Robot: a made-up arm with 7 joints.
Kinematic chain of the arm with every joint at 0, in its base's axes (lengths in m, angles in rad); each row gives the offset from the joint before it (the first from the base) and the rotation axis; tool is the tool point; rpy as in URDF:
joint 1: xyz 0 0 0.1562 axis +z
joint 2: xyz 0 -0.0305 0.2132 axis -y
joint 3: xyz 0 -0.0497 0.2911 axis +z
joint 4: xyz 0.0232 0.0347 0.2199 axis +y
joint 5: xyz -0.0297 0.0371 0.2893 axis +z
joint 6: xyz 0 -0.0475 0.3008 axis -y
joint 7: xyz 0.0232 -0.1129 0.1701 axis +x
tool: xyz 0 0 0 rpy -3.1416 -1.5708 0
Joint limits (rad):
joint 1: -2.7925..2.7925
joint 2: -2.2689..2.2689
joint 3: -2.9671..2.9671
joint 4: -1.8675..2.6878
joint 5: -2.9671..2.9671
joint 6: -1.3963..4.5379
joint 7: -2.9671..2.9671
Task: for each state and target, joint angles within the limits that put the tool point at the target. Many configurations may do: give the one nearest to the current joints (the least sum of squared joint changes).
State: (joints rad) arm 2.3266 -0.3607 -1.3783 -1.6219 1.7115 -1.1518 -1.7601
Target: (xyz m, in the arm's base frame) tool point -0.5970 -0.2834 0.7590
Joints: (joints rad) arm 2.4766 -0.4028 -1.3531 -1.7771 1.7586 -1.0971 -1.7601
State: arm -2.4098 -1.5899 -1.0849 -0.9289 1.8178 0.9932 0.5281
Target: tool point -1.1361 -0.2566 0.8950
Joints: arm -2.7925 -1.0919 -1.2073 -0.1064 1.8020 0.5733 0.5281
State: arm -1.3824 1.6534 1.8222 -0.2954 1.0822 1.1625 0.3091
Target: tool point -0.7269 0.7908 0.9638
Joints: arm -1.0567 1.1830 1.8176 -0.3838 1.0541 0.8929 0.3091
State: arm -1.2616 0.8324 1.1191 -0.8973 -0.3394 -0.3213 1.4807
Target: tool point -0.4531 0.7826 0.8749
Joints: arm -1.8683 0.4311 0.8546 -1.2920 -0.4161 -0.5703 1.4807
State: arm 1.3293 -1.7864 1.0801 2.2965 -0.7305 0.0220 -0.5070
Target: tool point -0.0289 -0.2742 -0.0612
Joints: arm 1.6778 -1.9922 0.4307 2.5527 -0.6132 -0.1217 -0.5070
